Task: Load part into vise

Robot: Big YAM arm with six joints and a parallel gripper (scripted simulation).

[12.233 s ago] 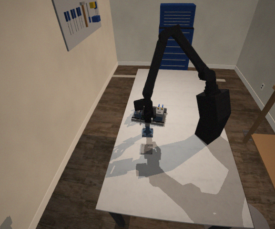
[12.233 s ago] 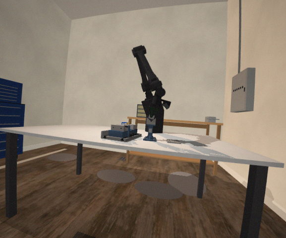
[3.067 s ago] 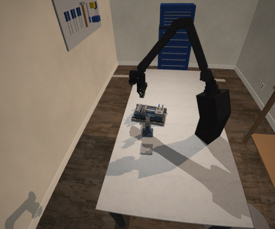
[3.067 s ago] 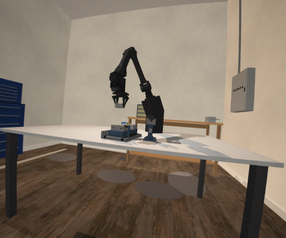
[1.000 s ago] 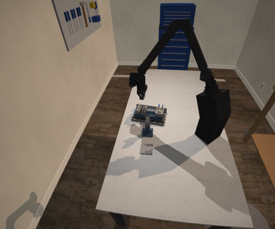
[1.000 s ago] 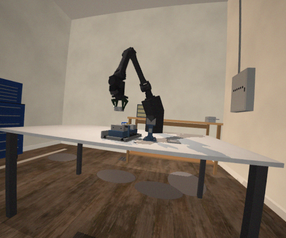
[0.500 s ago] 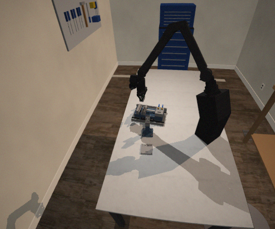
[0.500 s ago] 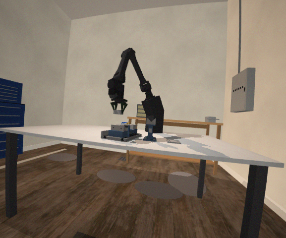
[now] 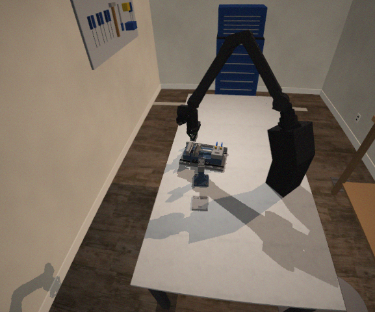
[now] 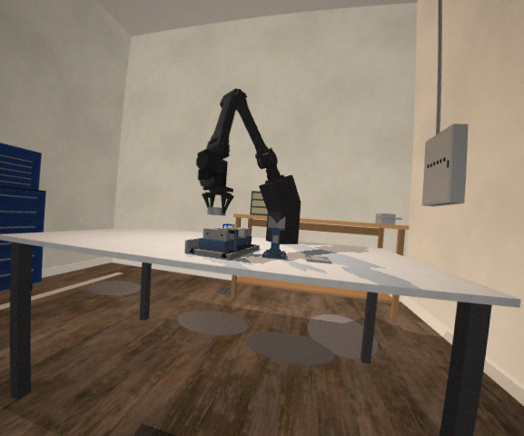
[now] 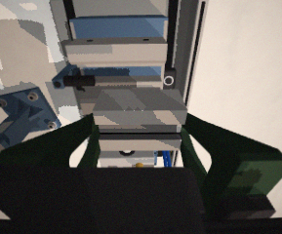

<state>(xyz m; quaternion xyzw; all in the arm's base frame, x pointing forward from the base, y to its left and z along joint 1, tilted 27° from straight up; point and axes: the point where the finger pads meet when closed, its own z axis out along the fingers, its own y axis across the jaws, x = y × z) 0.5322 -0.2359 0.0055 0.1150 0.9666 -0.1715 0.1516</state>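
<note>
My hand is 20 mm past the moving jaw, 30 mm to the right of it and 90 mm above it. From my hand the other things lie so: fixed jaw: 40 mm ahead, 10 mm to the left, 90 mm below; then work stop rod: 20 mm ahead, 70 mm to the left, 80 mm below; then part: right at my hand.
</note>
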